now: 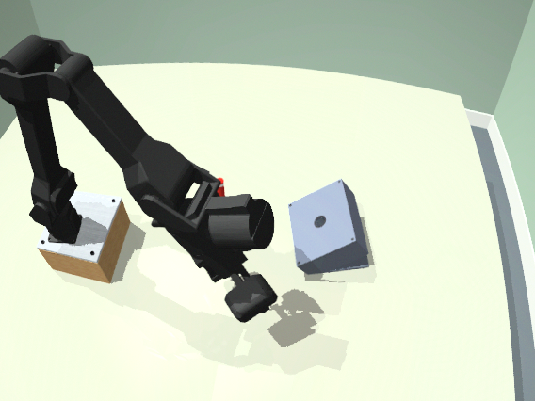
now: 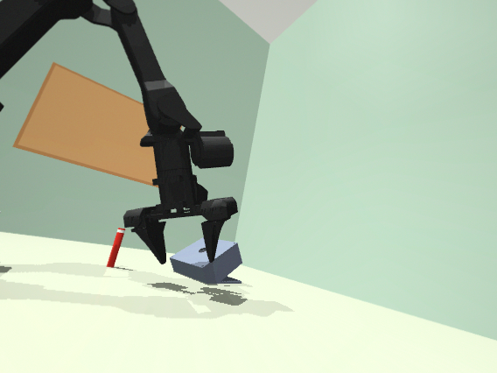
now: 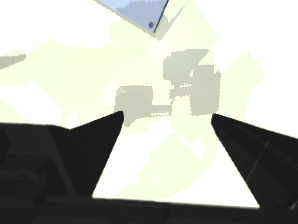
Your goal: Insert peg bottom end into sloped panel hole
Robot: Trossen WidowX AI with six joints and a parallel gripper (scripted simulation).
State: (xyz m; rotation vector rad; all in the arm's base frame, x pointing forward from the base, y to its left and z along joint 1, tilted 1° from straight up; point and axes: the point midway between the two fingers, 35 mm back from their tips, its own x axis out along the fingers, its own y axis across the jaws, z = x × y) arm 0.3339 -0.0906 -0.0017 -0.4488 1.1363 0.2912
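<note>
Right now my gripper tip is 200 mm to the right of the red round peg, 60 mm past it and 10 mm below it. From my gripper tip the other things lie so: sloped panel: 130 mm ahead, 120 mm to the left, 10 mm below.
</note>
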